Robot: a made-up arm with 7 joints. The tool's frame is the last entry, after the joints. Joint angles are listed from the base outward. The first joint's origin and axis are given. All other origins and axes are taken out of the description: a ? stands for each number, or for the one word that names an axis. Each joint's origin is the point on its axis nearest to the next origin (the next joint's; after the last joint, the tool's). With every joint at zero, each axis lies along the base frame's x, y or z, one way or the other. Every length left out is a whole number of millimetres.
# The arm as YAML. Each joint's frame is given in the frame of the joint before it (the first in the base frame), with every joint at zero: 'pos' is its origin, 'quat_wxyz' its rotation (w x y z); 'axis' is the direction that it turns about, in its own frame. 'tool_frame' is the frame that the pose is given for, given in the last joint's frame.
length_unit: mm
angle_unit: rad
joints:
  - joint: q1
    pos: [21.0, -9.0, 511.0]
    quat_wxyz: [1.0, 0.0, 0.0, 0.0]
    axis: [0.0, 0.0, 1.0]
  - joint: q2
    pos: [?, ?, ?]
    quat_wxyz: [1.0, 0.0, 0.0, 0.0]
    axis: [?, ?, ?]
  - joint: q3
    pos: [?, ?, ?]
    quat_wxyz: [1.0, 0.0, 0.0, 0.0]
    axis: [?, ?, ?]
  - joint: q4
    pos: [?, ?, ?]
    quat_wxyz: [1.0, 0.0, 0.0, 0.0]
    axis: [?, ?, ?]
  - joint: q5
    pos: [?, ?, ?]
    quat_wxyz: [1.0, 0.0, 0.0, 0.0]
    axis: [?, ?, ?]
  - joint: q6
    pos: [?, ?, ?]
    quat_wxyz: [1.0, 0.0, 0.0, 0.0]
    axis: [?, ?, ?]
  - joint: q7
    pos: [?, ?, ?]
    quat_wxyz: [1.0, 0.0, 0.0, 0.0]
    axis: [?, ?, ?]
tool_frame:
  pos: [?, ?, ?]
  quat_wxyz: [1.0, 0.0, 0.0, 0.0]
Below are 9 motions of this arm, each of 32 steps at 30 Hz.
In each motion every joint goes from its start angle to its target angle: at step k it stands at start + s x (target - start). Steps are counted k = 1, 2, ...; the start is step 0. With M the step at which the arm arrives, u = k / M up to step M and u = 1 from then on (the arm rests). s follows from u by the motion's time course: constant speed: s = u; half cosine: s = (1 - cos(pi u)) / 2; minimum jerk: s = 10 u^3 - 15 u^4 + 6 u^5.
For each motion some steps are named. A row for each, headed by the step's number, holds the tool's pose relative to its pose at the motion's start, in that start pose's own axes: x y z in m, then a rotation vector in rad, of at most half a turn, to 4 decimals.
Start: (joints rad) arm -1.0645 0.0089 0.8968 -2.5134 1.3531 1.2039 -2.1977
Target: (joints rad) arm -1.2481 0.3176 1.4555 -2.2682 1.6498 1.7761 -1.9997
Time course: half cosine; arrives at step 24
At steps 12, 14, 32:
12: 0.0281 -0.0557 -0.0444 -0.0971 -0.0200 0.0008
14: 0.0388 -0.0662 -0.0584 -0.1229 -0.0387 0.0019
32: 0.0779 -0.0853 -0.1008 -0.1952 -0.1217 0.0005

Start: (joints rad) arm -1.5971 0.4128 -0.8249 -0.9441 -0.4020 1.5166 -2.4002
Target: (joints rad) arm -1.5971 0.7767 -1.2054 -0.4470 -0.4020 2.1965 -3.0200
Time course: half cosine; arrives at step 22
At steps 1, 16, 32:
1: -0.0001 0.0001 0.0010 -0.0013 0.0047 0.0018
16: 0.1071 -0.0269 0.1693 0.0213 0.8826 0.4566
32: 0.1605 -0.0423 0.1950 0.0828 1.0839 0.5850

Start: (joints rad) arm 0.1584 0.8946 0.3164 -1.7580 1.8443 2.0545 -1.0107
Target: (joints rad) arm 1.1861 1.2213 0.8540 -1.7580 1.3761 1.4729 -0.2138
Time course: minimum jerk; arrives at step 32
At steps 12, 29, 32:
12: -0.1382 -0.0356 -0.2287 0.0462 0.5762 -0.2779
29: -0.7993 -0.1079 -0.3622 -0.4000 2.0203 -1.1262
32: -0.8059 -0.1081 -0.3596 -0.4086 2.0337 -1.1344

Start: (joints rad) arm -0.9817 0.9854 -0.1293 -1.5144 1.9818 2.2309 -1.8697
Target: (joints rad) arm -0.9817 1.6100 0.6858 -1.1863 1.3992 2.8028 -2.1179
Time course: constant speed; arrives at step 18
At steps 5, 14, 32:
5: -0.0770 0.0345 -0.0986 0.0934 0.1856 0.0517
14: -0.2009 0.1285 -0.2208 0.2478 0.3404 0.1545
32: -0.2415 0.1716 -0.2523 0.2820 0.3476 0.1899

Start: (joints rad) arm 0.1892 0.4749 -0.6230 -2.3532 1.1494 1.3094 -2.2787
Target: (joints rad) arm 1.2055 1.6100 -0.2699 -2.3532 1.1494 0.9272 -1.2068
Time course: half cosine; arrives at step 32
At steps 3, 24, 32:
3: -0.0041 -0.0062 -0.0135 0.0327 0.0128 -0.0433
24: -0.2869 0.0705 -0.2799 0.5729 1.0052 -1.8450
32: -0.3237 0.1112 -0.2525 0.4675 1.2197 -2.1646

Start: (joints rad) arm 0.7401 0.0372 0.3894 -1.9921 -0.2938 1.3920 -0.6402
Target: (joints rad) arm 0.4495 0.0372 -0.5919 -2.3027 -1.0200 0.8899 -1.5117
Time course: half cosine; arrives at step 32
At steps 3, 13, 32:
3: -0.0068 -0.0130 -0.0096 0.0147 0.0196 -0.0034
13: -0.1429 -0.1626 -0.1842 0.3411 0.2751 -0.0172
32: -0.4446 -0.1192 -0.5601 1.3024 0.3252 0.1265

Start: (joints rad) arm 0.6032 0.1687 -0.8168 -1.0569 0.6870 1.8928 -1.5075
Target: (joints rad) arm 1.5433 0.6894 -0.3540 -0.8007 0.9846 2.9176 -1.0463
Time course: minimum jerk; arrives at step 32
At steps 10, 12, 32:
10: 0.1179 0.0421 -0.0808 0.0018 -0.1741 0.0589
12: 0.1774 0.0774 -0.1155 0.0145 -0.2741 0.0736
32: 0.4686 0.5328 -0.1874 0.4191 -0.9429 -0.1712

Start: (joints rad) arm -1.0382 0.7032 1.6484 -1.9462 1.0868 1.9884 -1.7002
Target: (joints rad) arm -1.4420 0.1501 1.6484 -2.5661 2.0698 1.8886 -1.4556
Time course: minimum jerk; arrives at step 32
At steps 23, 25, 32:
23: -0.2610 0.1585 0.0832 -0.4596 -0.4047 -0.8334
25: -0.2793 0.1787 0.0924 -0.5173 -0.4548 -0.8837
32: -0.2988 0.2026 0.1023 -0.5848 -0.5142 -0.9355

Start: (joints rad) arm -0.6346 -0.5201 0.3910 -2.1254 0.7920 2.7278 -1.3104
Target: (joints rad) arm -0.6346 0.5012 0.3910 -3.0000 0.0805 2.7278 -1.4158
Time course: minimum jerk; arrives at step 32
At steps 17, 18, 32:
17: -0.3205 0.2025 -0.2754 0.7967 0.6804 0.0669
18: -0.3515 0.2387 -0.2814 0.8990 0.7253 0.0781
32: -0.4944 0.4906 -0.2043 1.6503 0.8640 0.1381

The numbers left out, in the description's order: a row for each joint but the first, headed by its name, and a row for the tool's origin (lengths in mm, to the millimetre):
q2: xyz 27.0 -3.0 0.0, axis 0.0 1.0 0.0
q3: xyz -12.0 0.0 253.0, axis 0.0 0.0 1.0
q4: xyz 77.0 -30.0 0.0, axis 0.0 -1.0 0.0
q5: xyz -80.0 0.0 384.0, axis 0.0 0.0 1.0
q6: xyz -23.0 34.0 0.0, axis 0.0 -1.0 0.0
q7: xyz 150.0 0.0 26.0, axis 0.0 0.0 -1.0
tool: xyz -19.0 13.0 0.0

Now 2 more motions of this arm.
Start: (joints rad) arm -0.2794 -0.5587 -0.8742 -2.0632 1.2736 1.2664 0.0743
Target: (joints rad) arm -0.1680 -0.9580 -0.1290 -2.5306 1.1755 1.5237 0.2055
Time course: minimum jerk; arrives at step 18
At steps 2, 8, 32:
2: 0.0016 0.0001 -0.0050 -0.0028 0.0077 -0.0020
8: 0.0199 0.0021 -0.1766 -0.1444 0.2381 -0.0525
32: -0.0632 -0.0270 -0.4146 -0.5172 0.4594 -0.0487

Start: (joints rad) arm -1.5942 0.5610 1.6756 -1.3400 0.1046 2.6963 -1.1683
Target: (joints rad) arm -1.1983 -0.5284 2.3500 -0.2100 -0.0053 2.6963 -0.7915
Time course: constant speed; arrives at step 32
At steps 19, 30, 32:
19: 0.4110 0.3552 0.2247 0.0622 -0.7469 0.3814
30: 0.4151 0.5434 0.4138 0.3317 -1.1852 0.3821
32: 0.4027 0.5665 0.4445 0.3969 -1.2532 0.3655

